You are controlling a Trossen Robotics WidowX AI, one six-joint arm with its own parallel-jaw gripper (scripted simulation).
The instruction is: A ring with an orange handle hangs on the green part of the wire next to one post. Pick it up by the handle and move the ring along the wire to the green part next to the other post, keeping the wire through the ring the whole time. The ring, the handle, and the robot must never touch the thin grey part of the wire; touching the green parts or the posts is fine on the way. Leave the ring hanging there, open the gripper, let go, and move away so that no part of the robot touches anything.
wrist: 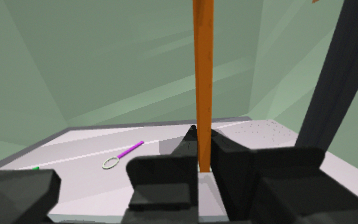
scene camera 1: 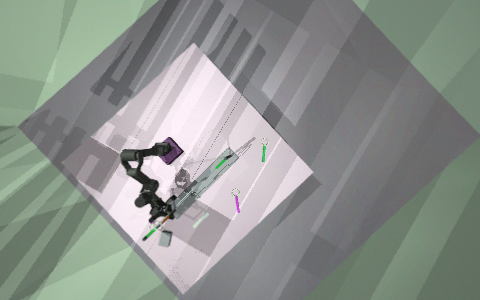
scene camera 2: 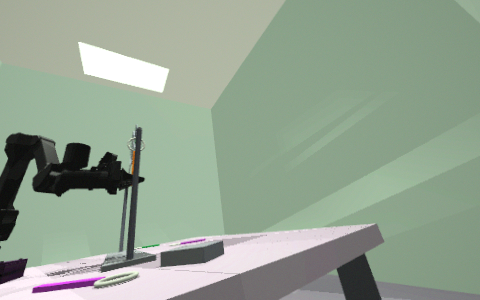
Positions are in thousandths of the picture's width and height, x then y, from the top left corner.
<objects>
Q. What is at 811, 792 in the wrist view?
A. The gripper.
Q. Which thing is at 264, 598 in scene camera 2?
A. The gripper.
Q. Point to a grey block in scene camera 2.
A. At 420, 845
</objects>
